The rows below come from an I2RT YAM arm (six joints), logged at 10 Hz.
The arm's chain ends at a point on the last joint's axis. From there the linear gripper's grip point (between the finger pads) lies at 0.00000 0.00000 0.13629 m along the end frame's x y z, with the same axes.
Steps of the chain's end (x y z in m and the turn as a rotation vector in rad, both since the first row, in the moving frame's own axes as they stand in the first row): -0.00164, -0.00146, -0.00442, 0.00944, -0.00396, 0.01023; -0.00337, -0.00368, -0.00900, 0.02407, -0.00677, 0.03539; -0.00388, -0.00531, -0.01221, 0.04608, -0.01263, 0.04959; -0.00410, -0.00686, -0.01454, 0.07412, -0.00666, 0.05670; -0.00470, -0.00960, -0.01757, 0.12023, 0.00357, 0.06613; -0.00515, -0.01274, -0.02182, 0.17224, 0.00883, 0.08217; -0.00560, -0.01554, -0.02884, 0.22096, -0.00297, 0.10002; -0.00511, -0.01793, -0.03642, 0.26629, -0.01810, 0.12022
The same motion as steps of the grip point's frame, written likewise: -0.00217, -0.00275, -0.00443, 0.00944, -0.00396, 0.01023; -0.00423, -0.00698, -0.00904, 0.02407, -0.00677, 0.03539; -0.00544, -0.01163, -0.01237, 0.04608, -0.01263, 0.04959; -0.00472, -0.01697, -0.01492, 0.07412, -0.00666, 0.05670; -0.00367, -0.02592, -0.01855, 0.12023, 0.00357, 0.06613; -0.00299, -0.03602, -0.02384, 0.17224, 0.00883, 0.08217; -0.00450, -0.04538, -0.03215, 0.22096, -0.00297, 0.10002; -0.00538, -0.05385, -0.04124, 0.26629, -0.01810, 0.12022
